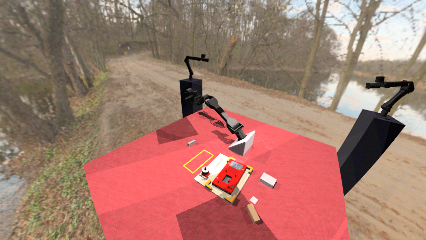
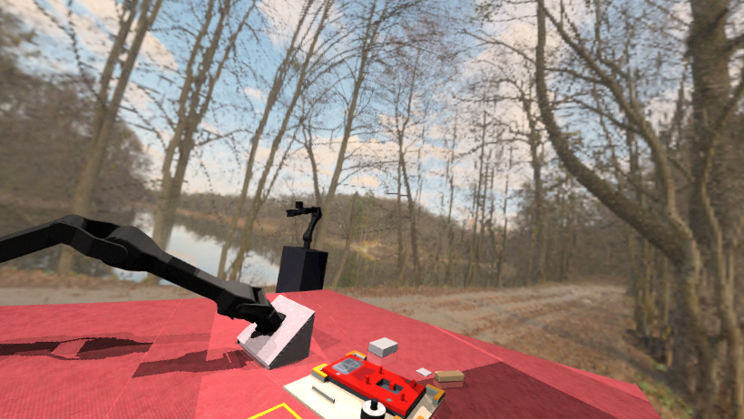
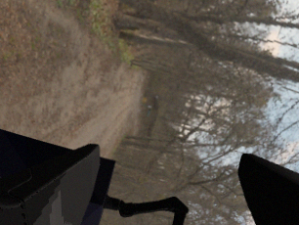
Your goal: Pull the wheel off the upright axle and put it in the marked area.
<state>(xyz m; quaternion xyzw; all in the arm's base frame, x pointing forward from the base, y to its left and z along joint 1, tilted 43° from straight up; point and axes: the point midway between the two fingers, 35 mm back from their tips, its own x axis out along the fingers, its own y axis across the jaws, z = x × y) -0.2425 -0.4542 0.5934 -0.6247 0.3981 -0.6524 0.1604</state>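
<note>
My gripper tip is now 610 mm short of the wheel, 710 mm to the right of it and 130 mm above it. From my gripper tip the other things lie so: wooden block: 670 mm ahead, 1000 mm to the left, 160 mm below; thin dark post: 610 mm ahead, 710 mm to the left, 130 mm below.
</note>
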